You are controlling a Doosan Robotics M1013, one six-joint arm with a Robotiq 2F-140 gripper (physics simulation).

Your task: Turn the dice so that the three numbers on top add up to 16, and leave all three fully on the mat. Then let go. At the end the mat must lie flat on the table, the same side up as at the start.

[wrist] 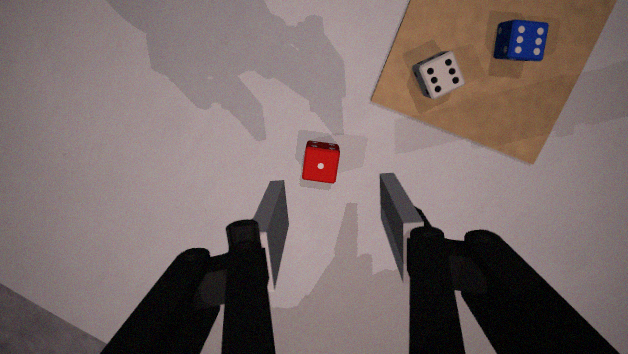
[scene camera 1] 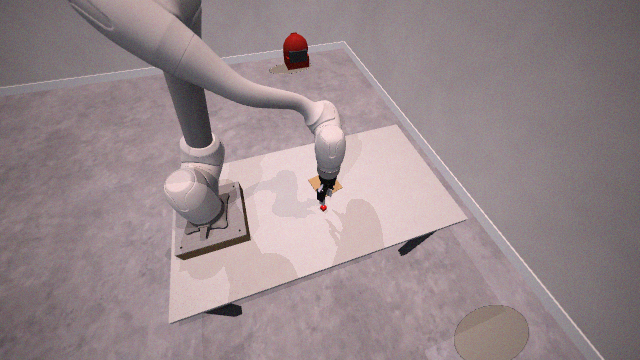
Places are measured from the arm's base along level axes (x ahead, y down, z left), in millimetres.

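Pixels of known places: gripper, between the fingertips: (wrist: 333, 199) (scene camera 1: 325, 199); arm's base, origin of its link: (scene camera 1: 208, 213).
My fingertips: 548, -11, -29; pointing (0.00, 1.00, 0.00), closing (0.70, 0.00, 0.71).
Observation:
For each thing: its middle in the pictures, then the offset to it from my fingertips, as dx, dy, dz. Level surfaces: height alone.
- red die, middle of its body: (wrist: 320, 161) (scene camera 1: 323, 207) -7, +76, -4
- white die, middle of its body: (wrist: 437, 75) +13, +72, +98
- blue die, middle of its body: (wrist: 519, 41) +39, +72, +153
- tan mat, middle of its body: (wrist: 495, 44) (scene camera 1: 325, 183) +32, +86, +144
- white table, height of its surface: dy +88
A red die (scene camera 1: 323, 207) (wrist: 320, 162) lies on the table off the mat, one pip on top. A white die (wrist: 441, 75) with six on top and a blue die (wrist: 527, 41) with six on top sit on the tan mat (scene camera 1: 316, 183) (wrist: 480, 120), which lies flat. In scene camera 1 the white and blue dice are hidden or too small to tell. My gripper (wrist: 333, 199) is open and empty, pointing down above the table; in the wrist view the red die shows between and just beyond the fingertips. The mat is to the right of the fingers there.
The white table (scene camera 1: 415, 190) carries the robot's base plate (scene camera 1: 215, 245) at its left end. Arm shadows fall across the table. A red helmet-like object (scene camera 1: 296, 50) stands on the floor beyond the table, and a round tan disc (scene camera 1: 492, 332) lies on the floor at the lower right.

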